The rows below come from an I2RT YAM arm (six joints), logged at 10 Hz.
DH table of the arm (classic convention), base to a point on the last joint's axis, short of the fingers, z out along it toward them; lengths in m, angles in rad. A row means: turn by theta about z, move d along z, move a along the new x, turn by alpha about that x. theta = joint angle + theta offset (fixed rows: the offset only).
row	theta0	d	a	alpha
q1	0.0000	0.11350	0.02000	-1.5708
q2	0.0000	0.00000	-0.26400	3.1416
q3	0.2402	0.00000	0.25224	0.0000
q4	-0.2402	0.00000	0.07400	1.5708
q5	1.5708	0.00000	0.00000	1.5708
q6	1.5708	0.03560	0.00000	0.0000
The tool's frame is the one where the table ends.
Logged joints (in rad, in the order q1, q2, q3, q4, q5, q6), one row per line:
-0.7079, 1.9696, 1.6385, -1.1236, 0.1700, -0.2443
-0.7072, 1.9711, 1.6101, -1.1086, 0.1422, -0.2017
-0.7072, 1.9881, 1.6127, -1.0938, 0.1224, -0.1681
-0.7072, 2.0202, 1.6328, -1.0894, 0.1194, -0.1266
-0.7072, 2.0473, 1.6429, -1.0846, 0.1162, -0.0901
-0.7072, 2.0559, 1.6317, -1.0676, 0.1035, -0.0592
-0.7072, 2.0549, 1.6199, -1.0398, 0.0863, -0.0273
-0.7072, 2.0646, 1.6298, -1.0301, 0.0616, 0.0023
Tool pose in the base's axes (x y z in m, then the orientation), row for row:
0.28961, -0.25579, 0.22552, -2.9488, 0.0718, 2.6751
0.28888, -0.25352, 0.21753, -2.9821, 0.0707, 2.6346
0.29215, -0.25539, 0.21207, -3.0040, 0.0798, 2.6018
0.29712, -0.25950, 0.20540, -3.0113, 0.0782, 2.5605
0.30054, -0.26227, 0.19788, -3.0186, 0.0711, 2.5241
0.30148, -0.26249, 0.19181, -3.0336, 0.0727, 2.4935
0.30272, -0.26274, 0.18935, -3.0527, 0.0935, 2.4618
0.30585, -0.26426, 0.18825, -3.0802, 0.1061, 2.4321
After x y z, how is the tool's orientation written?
As angles about the fixed x, y, z axes (roll, pitch, yaw), in radians.
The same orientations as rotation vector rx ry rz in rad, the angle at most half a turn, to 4 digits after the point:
0.7271, 3.0139, -0.3174
0.7864, 3.0005, -0.2675
0.8327, 2.9781, -0.2383
0.8944, 2.9637, -0.2282
0.9496, 2.9550, -0.2156
0.9932, 2.9377, -0.1948
1.0322, 2.8998, -0.1771
1.0676, 2.8678, -0.1446

